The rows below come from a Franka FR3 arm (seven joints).
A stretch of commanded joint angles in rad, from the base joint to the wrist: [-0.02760 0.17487 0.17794 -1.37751 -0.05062 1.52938 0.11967]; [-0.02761 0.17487 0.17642 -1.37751 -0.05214 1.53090 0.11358]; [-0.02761 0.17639 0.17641 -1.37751 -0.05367 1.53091 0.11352]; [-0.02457 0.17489 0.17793 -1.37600 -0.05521 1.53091 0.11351]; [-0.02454 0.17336 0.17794 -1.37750 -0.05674 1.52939 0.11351]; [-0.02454 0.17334 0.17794 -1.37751 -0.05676 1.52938 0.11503]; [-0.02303 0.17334 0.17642 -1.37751 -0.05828 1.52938 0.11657]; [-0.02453 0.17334 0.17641 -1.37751 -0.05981 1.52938 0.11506]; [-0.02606 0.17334 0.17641 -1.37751 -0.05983 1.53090 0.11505]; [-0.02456 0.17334 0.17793 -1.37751 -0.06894 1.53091 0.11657]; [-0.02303 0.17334 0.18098 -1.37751 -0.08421 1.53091 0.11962]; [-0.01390 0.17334 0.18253 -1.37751 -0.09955 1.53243 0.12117]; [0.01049 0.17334 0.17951 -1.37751 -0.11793 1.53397 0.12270]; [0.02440 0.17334 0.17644 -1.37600 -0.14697 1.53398 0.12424]
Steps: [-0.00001 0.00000 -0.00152 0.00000 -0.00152 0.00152 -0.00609]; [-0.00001 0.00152 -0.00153 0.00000 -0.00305 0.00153 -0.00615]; [0.00303 0.00002 -0.00001 0.00151 -0.00459 0.00153 -0.00616]; [0.00306 -0.00151 0.00000 0.00001 -0.00612 0.00001 -0.00616]; [0.00306 -0.00153 0.00000 0.00000 -0.00614 0.00000 -0.00464]; [0.00457 -0.00153 -0.00152 0.00000 -0.00766 0.00000 -0.00310]; [0.00307 -0.00153 -0.00153 0.00000 -0.00919 0.00000 -0.00461]; [0.00154 -0.00153 -0.00153 0.00000 -0.00921 0.00152 -0.00462]; [0.00304 -0.00153 -0.00001 0.00000 -0.01832 0.00153 -0.00310]; [0.00457 -0.00153 0.00304 0.00000 -0.03359 0.00153 -0.00005]; [0.01370 -0.00153 0.00459 0.00000 -0.04893 0.00305 0.00150]; [0.03809 -0.00153 0.00157 0.00000 -0.06731 0.00459 0.00303]; [0.05200 -0.00153 -0.00150 0.00151 -0.09635 0.00460 0.00457]
